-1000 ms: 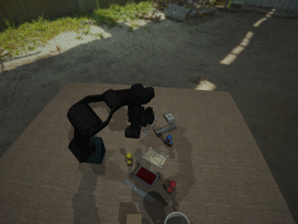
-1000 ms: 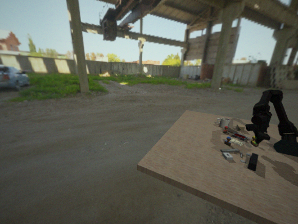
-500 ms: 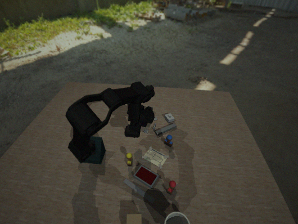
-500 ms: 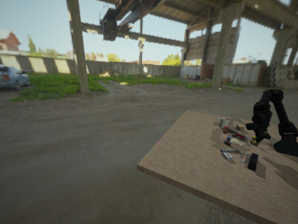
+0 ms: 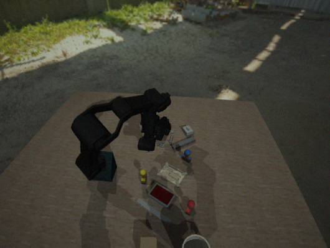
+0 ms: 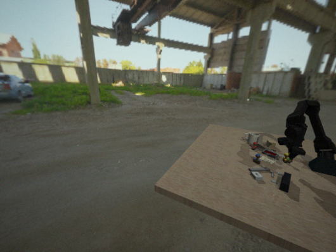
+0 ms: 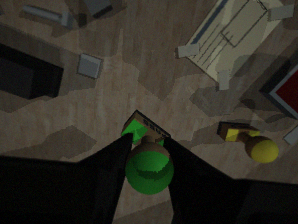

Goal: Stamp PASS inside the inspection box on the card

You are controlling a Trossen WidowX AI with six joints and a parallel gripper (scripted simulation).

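Now: gripper tip 5 cm short of the ink pad, 19 cm to the left of it and 8 cm above it. The rest, counted from my gripper tip: yellow stamp (2 cm behind, 12 cm to the right, 6 cm below); then green stamp (right at my gripper tip); then cream card (9 cm ahead, 9 cm to the right, 8 cm below).
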